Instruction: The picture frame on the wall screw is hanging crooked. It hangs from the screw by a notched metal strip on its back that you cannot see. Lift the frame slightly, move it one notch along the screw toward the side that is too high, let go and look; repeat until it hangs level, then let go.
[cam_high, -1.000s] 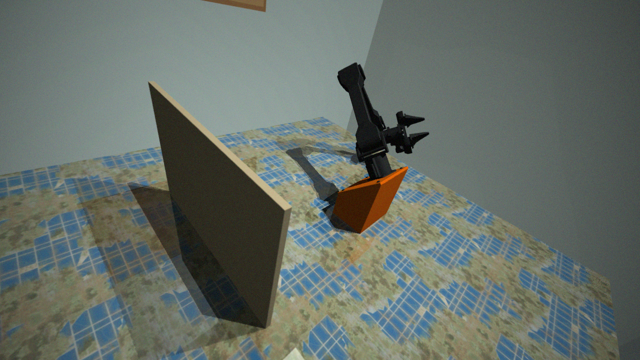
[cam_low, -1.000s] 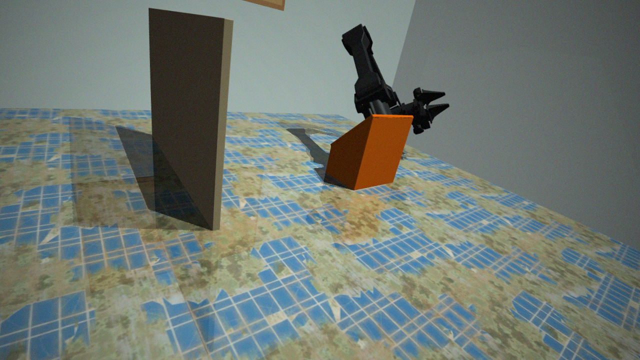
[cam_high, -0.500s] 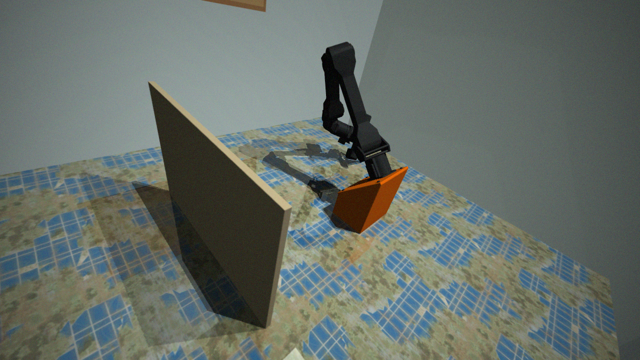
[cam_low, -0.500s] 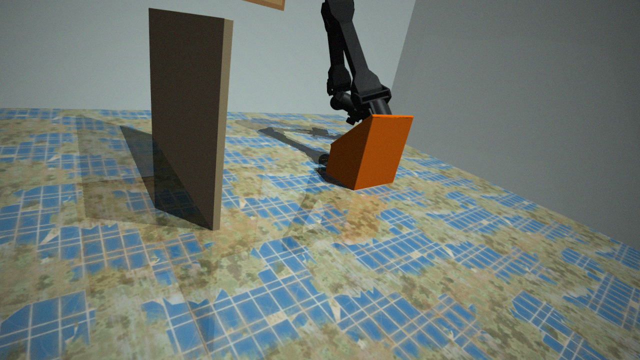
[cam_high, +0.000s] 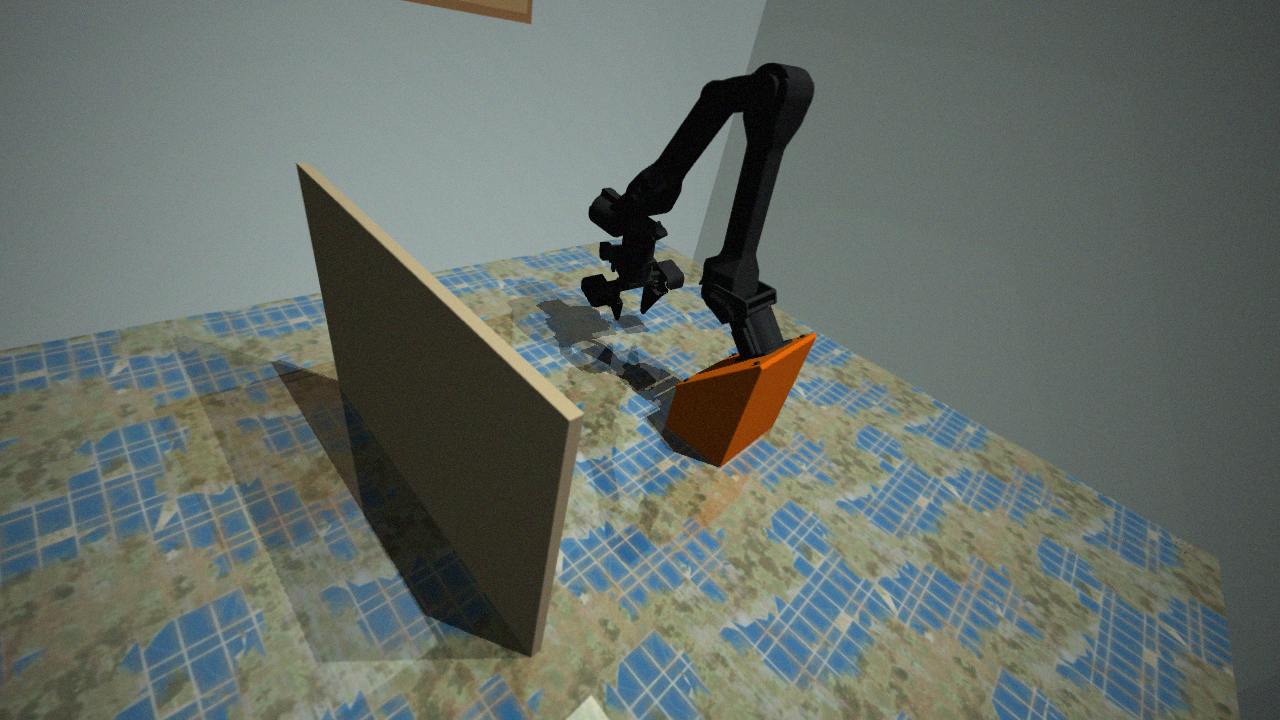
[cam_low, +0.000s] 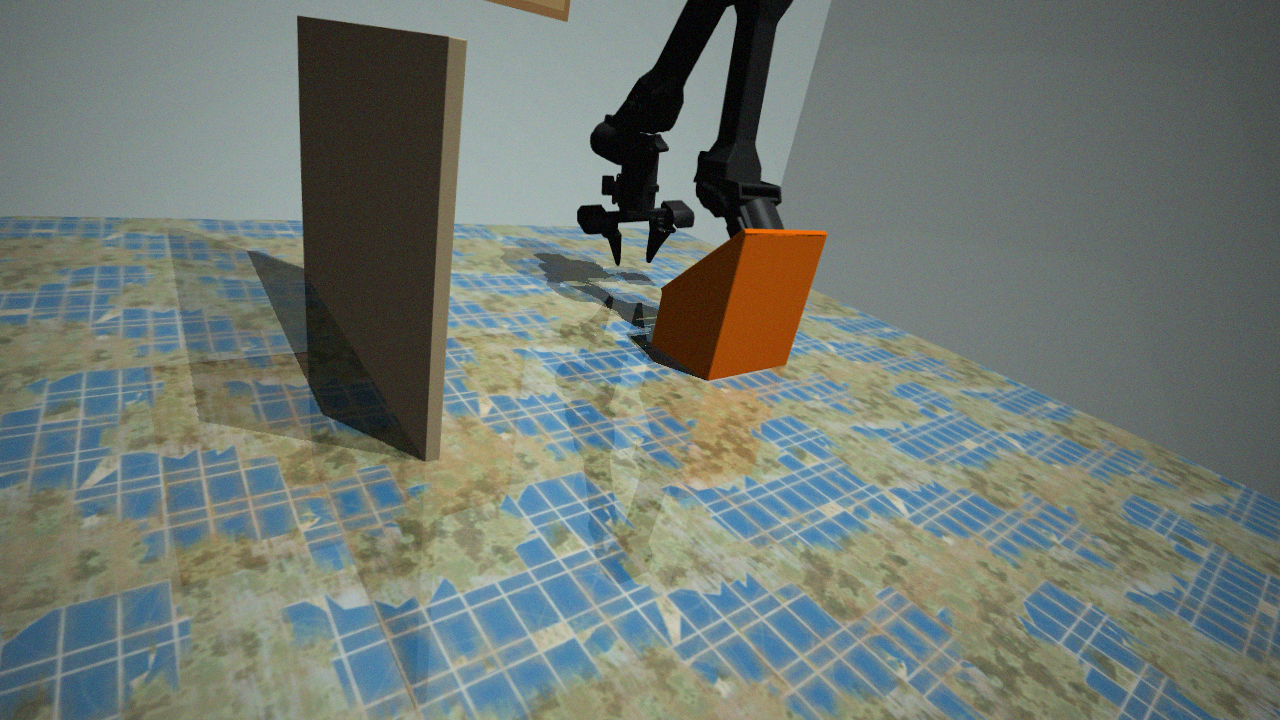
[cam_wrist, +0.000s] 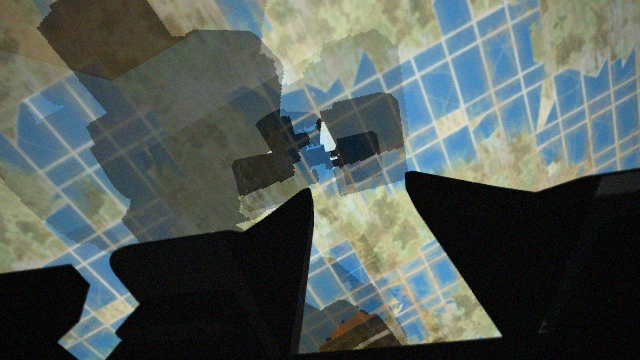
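Now: gripper tip 450 mm short of the picture frame, 190 mm to the right of it and 130 mm below it. Also, from my gripper tip: wall panel: 460 mm ahead, 190 mm to the left, 120 mm above.
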